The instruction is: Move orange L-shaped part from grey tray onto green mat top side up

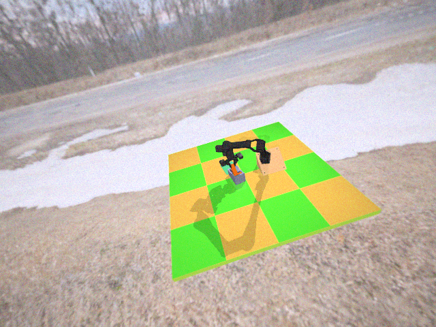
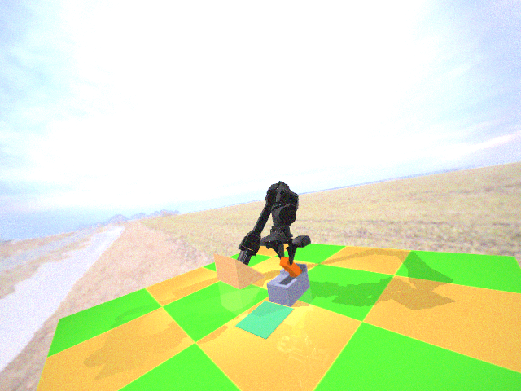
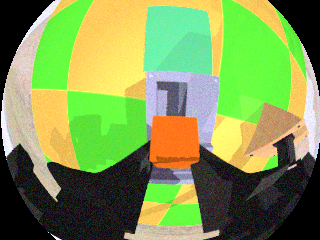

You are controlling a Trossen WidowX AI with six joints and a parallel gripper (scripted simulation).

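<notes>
Now: gripper tip 14 cm to the left of the green mat, 13 cm above it and 2 cm short of it. Also, from my gripper tip: orange L-shaped part (3 cm to the left, 3 cm below, 2 cm behind).
</notes>
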